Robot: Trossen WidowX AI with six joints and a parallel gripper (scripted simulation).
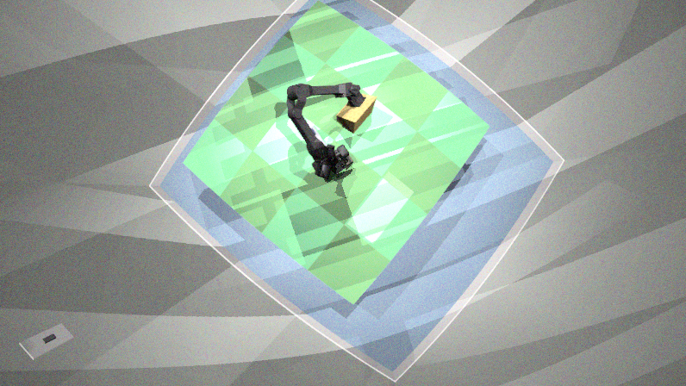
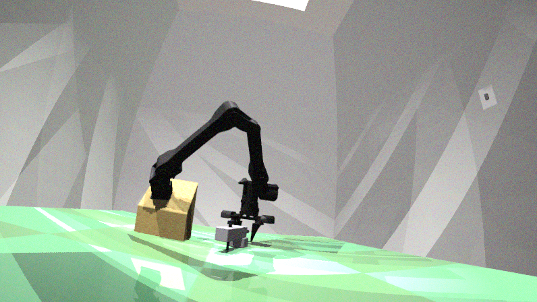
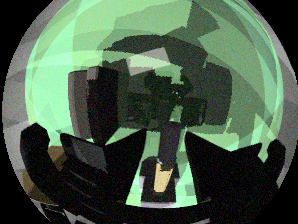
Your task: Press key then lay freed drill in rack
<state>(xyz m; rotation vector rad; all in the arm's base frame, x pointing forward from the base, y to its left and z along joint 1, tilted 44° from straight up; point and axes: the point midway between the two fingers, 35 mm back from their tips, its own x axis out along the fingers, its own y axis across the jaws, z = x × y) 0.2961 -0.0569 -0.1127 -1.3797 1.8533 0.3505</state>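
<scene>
My gripper tip is now 60 mm to the right of the grey-tan rack, 60 mm past it and 10 mm below it. Round my gripper tip: light grey shape (120 mm to the right, 60 mm behind, 30 mm above); thin dark stem (160 mm to the right, 70 mm behind, 40 mm above).
</scene>
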